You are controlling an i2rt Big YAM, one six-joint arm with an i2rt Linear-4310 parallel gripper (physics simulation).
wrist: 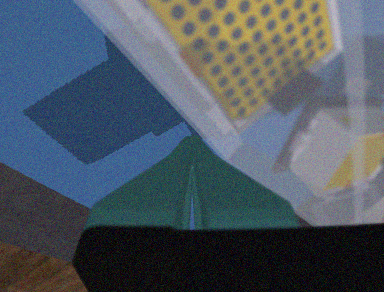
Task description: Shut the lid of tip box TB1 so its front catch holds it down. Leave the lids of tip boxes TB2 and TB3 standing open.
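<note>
Tip box TB1 shows at the top of the wrist view, with its yellow perforated rack (260, 37). TB1's see-through lid (175, 85) shows as a broad pale band running diagonally down toward my fingertips, and a hazy sheet veils the right side; its exact angle is hard to tell. My green gripper (191, 146) is shut and empty, with its tips at the lower edge of that band; whether they touch it cannot be told. A second box, apparently TB2 (320, 150), shows blurred through the clear plastic at the right. TB3 does not show, and TB1's front catch cannot be made out.
A blue mat (45, 50) lies below, with a dark angular shadow (85, 115) left of TB1. The mat's dark grey border (35, 205) and the brown wooden surface (30, 272) show at the lower left. A dark block (296, 92) sits by the yellow rack's lower right edge.
</note>
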